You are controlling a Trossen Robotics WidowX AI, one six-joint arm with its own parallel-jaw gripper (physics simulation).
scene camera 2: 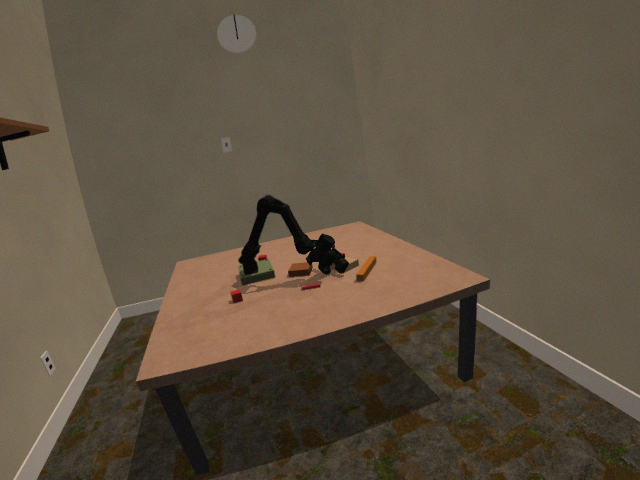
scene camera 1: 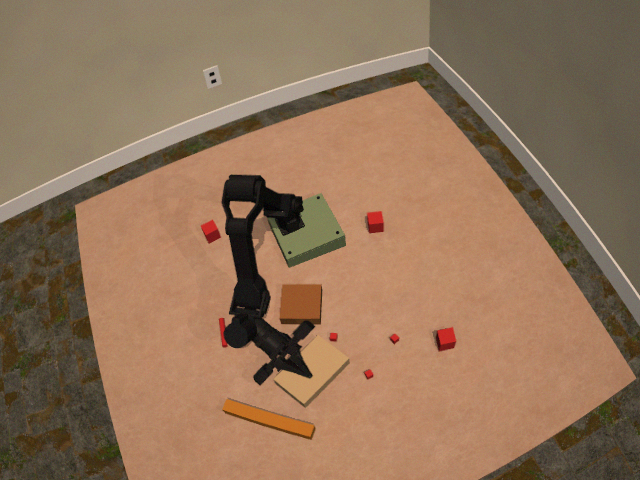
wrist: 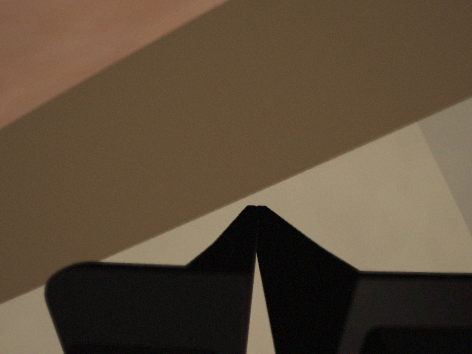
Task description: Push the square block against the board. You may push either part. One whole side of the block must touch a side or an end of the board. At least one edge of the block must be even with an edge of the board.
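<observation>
The brown square block lies flat on the table. The pale tan rectangular board lies flat and is turned at an angle to the block. In scene camera 1 a strip of table shows between the block and the board's nearest corner, so they are apart. My gripper is shut and empty. Its tips appear over the board in scene camera 1; their exact height is unclear. In the wrist view the board's shaded side fills a wide band past the tips. The arm hides the board's left part in scene camera 1.
An orange bar lies beyond the board. A red stick lies left of the block. Small red cubes lie near the board. The arm stands on a green base.
</observation>
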